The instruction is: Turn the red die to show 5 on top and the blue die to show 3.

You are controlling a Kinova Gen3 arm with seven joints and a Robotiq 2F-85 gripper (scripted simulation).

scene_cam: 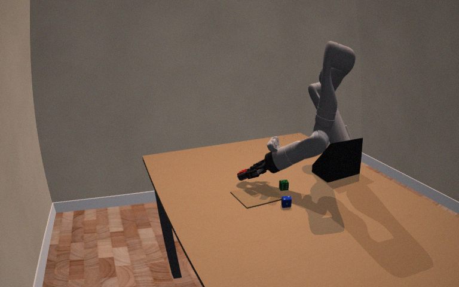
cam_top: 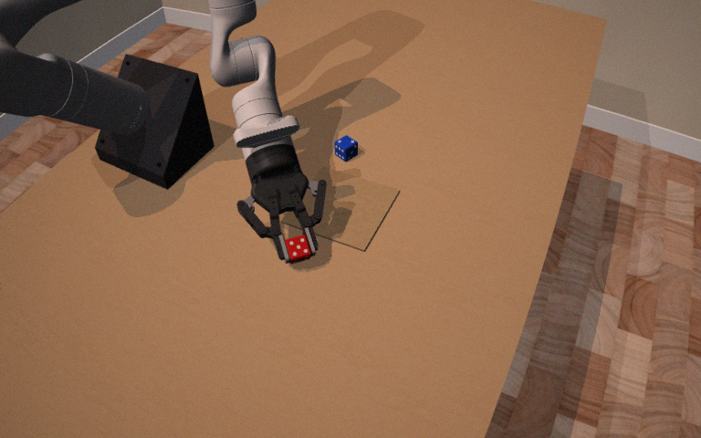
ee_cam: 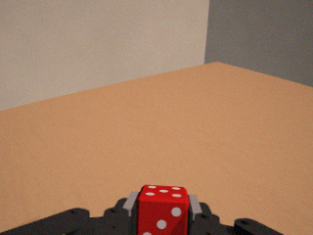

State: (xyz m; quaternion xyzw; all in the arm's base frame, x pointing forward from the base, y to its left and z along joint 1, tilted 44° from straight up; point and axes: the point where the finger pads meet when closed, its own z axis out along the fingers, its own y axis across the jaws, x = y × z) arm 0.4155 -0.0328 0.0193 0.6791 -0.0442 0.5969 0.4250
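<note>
Right now the thin tan mat is 1 cm behind my hand, 12 cm to the left of it and 3 cm below it. Round my hand: blue die: 8 cm behind, 23 cm to the left, 2 cm below; red die: right at my hand; green die: 12 cm behind, 10 cm to the left, 2 cm below.
</note>
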